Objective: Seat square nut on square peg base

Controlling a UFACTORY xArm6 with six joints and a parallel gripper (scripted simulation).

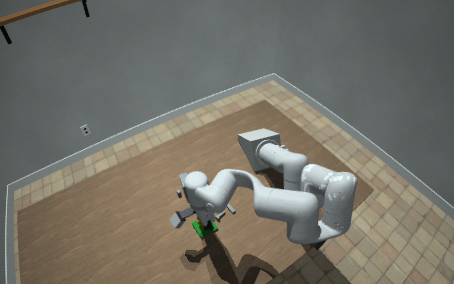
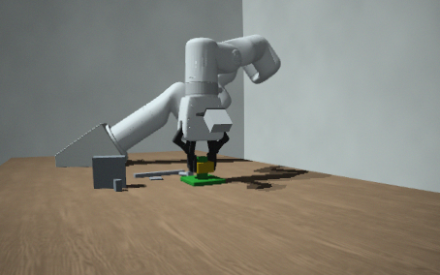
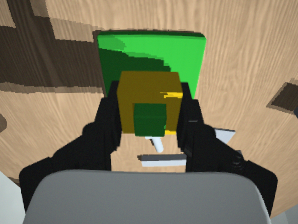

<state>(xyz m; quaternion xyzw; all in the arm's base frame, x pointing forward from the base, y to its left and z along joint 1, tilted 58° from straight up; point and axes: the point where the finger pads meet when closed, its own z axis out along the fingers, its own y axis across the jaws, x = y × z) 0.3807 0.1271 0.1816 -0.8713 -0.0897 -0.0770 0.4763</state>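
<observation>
Now: hand 110 mm past the thin grey bar, 90 mm to the left of it and 40 mm above it. The rest, counted from my hand: grey block 20 mm ahead, 210 mm to the right, 10 mm below; then small grey cube 60 mm ahead, 190 mm to the right, 30 mm below.
</observation>
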